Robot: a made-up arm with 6 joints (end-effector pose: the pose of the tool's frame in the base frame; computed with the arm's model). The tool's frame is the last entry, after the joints.
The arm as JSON. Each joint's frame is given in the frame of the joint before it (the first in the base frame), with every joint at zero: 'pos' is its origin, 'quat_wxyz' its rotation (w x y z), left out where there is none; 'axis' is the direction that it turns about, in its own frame. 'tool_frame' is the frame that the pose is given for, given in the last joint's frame.
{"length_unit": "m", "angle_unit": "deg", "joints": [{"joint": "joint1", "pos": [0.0, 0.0, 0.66], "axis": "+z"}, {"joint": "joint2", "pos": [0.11, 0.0, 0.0], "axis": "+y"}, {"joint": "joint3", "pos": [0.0, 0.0, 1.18], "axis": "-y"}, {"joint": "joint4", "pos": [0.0, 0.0, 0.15], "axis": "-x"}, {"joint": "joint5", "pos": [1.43, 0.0, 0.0], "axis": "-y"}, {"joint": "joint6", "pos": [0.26, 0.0, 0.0], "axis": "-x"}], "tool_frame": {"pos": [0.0, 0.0, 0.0]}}
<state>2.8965 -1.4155 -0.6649 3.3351 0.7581 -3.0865</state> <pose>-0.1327 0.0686 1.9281 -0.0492 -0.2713 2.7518</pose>
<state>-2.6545 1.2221 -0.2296 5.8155 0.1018 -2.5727</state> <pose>-1.4124 -0.7346 -0.5929 -0.4670 1.7381 0.4748</pose>
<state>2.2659 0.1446 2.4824 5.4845 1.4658 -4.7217</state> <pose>0.7630 -0.6256 2.6476 2.1143 0.2608 -0.4385</pose>
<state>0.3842 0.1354 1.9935 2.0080 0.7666 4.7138</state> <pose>-0.3019 0.0542 3.3593 -0.6450 -1.7339 0.4006</pose>
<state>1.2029 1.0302 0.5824 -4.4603 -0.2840 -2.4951</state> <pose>1.0400 2.5019 0.6916 0.3487 0.5712 0.7756</pose>
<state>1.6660 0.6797 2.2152 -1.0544 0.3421 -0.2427</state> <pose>0.0073 0.7218 3.2585 2.4753 -0.2798 1.7906</pose>
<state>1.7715 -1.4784 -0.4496 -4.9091 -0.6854 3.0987</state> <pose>0.2228 -0.2857 2.2271 2.4717 0.8518 1.1510</pose>
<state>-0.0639 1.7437 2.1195 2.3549 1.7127 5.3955</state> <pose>2.5864 0.0171 0.9388 -1.3829 -0.0848 1.5520</pose>
